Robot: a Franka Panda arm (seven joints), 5 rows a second.
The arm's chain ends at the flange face. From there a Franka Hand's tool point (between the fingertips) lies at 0.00 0.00 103.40 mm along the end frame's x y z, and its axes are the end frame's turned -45 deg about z.
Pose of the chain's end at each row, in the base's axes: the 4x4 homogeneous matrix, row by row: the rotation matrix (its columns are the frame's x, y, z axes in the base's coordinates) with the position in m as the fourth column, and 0 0 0 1 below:
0.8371, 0.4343, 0.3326, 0.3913; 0.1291, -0.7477, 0.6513, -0.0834; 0.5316, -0.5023, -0.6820, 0.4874; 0, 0, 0, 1
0.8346, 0.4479, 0.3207, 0.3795; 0.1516, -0.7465, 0.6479, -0.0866; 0.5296, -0.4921, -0.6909, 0.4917; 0, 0, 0, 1
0.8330, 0.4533, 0.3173, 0.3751; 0.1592, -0.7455, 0.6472, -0.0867; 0.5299, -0.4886, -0.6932, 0.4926; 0, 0, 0, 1
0.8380, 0.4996, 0.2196, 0.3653; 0.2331, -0.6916, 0.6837, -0.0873; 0.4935, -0.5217, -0.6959, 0.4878; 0, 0, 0, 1
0.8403, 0.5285, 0.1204, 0.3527; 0.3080, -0.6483, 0.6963, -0.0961; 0.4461, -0.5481, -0.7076, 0.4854; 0, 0, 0, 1
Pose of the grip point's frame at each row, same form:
0.2848, 0.8990, 0.3326, 0.4257; 0.6200, -0.4374, 0.6513, -0.0161; 0.7311, 0.0207, -0.6820, 0.4169; 0, 0, 0, 1
0.2734, 0.9069, 0.3207, 0.4127; 0.6351, -0.4207, 0.6479, -0.0196; 0.7225, 0.0265, -0.6909, 0.4203; 0, 0, 0, 1
0.2685, 0.9096, 0.3173, 0.4079; 0.6397, -0.4146, 0.6472, -0.0198; 0.7202, 0.0292, -0.6932, 0.4209; 0, 0, 0, 1
0.2393, 0.9458, 0.2196, 0.3880; 0.6539, -0.3242, 0.6837, -0.0166; 0.7179, -0.0199, -0.6959, 0.4158; 0, 0, 0, 1
0.2205, 0.9679, 0.1204, 0.3651; 0.6762, -0.2406, 0.6963, -0.0241; 0.7030, -0.0721, -0.7076, 0.4122; 0, 0, 0, 1

